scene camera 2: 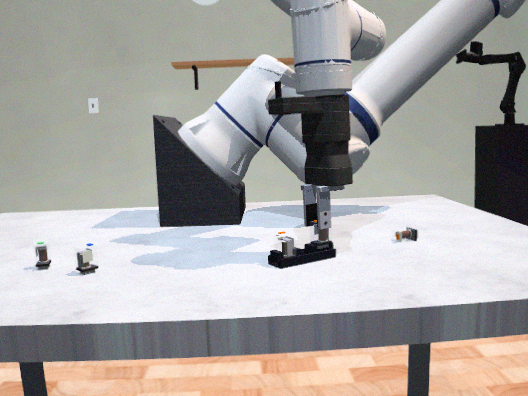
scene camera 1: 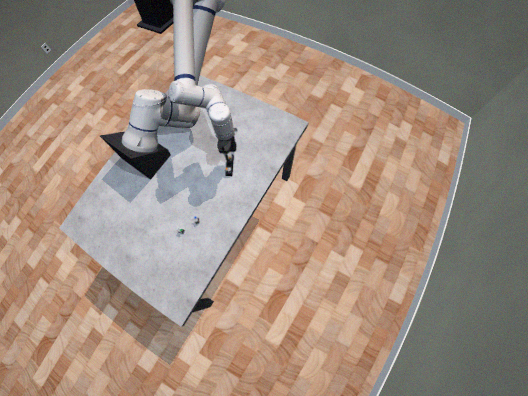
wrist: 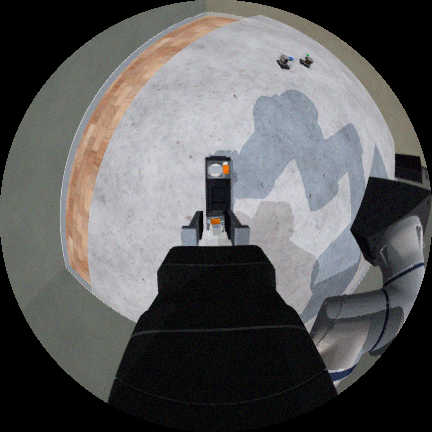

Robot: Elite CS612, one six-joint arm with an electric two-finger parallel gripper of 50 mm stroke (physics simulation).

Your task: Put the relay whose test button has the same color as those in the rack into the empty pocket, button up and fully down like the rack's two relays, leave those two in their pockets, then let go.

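Pixels of known places: gripper, fingertip midpoint: (scene camera 2: 317, 226) (scene camera 1: 230, 158) (wrist: 213, 219); arm's base at its link origin: (scene camera 2: 207, 158) (scene camera 1: 139, 143) (wrist: 398, 238).
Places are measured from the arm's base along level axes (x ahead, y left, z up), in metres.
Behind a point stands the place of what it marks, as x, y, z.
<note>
The black rack (scene camera 1: 229, 165) (scene camera 2: 302, 258) {0.459, 0.175, -0.134} (wrist: 207, 192) {0.451, 0.183, -0.133} stands on the table. One orange-button relay (scene camera 2: 287, 246) {0.468, 0.152, -0.113} (wrist: 216, 171) {0.455, 0.153, -0.097} sits upright in its far pocket in the wrist view. The middle pocket (wrist: 219, 191) {0.437, 0.174, -0.141} is empty. Another orange-button relay (scene camera 2: 324, 235) {0.435, 0.212, -0.106} (wrist: 215, 221) {0.429, 0.202, -0.083} stands upright at the near pocket, turned differently; its dark base seems to show slightly above the rack, and I cannot tell whether it is fully down. My gripper (scene camera 2: 317, 226) {0.430, 0.203, -0.093} (wrist: 213, 219) {0.430, 0.203, -0.093} is open, its fingers on either side of this relay without gripping it. A third orange-button relay (scene camera 2: 404, 235) {0.351, 0.365, -0.130} lies on its side on the table.
A blue-button relay (scene camera 1: 196, 220) {0.471, -0.156, -0.101} (scene camera 2: 85, 259) {0.476, -0.150, -0.119} (wrist: 284, 61) {0.463, -0.138, -0.116} and a green-button relay (scene camera 1: 180, 232) {0.437, -0.247, -0.103} (scene camera 2: 42, 255) {0.438, -0.232, -0.119} (wrist: 306, 61) {0.424, -0.227, -0.121} stand apart from the rack on the grey table (scene camera 1: 150, 255) {0.357, -0.428, -0.143}. The arm's black wedge base (scene camera 1: 150, 162) {0.102, -0.045, -0.038} (scene camera 2: 195, 190) {0.103, -0.022, -0.064} stands behind.
</note>
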